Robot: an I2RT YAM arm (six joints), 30 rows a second.
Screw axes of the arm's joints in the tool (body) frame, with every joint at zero. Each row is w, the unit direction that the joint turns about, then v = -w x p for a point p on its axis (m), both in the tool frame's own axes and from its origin. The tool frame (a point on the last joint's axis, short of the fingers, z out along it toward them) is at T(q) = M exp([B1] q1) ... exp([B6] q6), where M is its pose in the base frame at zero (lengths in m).
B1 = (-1, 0, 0, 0, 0.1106, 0)
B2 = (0, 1, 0, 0.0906, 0, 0.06)
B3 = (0, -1, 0, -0.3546, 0, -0.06)
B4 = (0, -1, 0, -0.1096, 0, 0)
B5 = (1, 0, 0, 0, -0.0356, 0)
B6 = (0, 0, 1, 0, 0, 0)
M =
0 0 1 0.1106
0 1 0 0
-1 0 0 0.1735
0 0 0 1
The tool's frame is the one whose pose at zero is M.
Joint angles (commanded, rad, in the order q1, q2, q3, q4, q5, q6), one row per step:
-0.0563, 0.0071, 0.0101, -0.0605, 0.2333, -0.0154
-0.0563, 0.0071, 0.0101, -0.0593, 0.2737, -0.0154
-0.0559, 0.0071, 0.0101, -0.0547, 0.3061, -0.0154
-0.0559, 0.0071, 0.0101, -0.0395, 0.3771, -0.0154
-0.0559, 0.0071, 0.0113, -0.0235, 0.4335, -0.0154
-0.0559, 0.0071, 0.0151, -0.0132, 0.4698, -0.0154
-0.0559, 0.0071, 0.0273, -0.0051, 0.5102, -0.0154
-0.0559, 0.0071, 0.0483, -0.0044, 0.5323, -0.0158
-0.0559, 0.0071, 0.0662, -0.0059, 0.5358, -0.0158
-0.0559, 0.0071, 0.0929, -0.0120, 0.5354, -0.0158
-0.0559, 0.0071, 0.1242, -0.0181, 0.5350, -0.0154
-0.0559, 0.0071, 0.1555, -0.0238, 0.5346, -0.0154
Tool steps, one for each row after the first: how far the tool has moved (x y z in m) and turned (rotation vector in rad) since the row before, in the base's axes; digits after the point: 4 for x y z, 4 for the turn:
-0.0004, -0.0014, 0.0002, -0.0024, -0.0011, -0.0403
-0.0004, -0.0010, 0.0005, -0.0020, -0.0045, -0.0320
-0.0009, -0.0023, 0.0017, -0.0040, -0.0150, -0.0709
-0.0009, -0.0018, 0.0022, -0.0025, -0.0171, -0.0564
-0.0008, -0.0011, 0.0024, -0.0012, -0.0141, -0.0363
-0.0015, -0.0012, 0.0051, -0.0009, -0.0203, -0.0404
-0.0019, -0.0006, 0.0074, -0.0010, -0.0215, -0.0221
-0.0014, 0.0000, 0.0060, -0.0008, -0.0164, -0.0035
-0.0022, 0.0001, 0.0086, -0.0012, -0.0206, 0.0004
-0.0029, 0.0002, 0.0101, -0.0011, -0.0254, 0.0004
-0.0032, 0.0002, 0.0100, -0.0015, -0.0256, 0.0004

